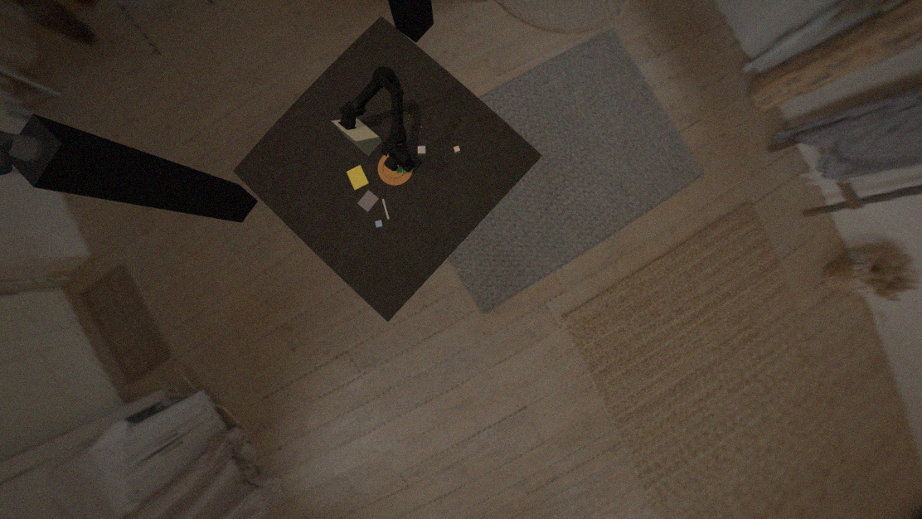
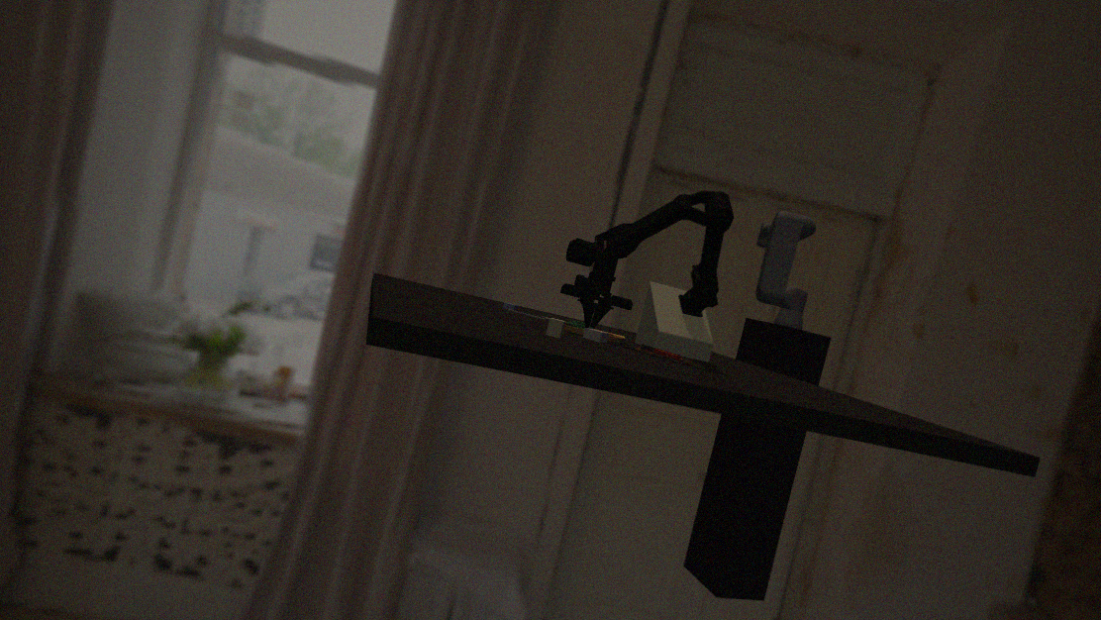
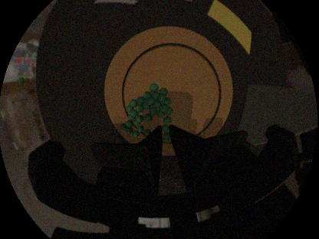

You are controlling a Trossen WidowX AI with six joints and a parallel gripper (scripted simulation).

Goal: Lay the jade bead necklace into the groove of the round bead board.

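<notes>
Now: the round bead board 40 mm to the right of my gripper tip, 20 mm behind it and 10 mm below it. The rest, counted from my gripper tip: yellow square: 220 mm to the right, 160 mm behind, 10 mm below; grey-white block: 130 mm to the left, 40 mm ahead; red item: 150 mm behind, 140 mm to the left, 10 mm below.
</notes>
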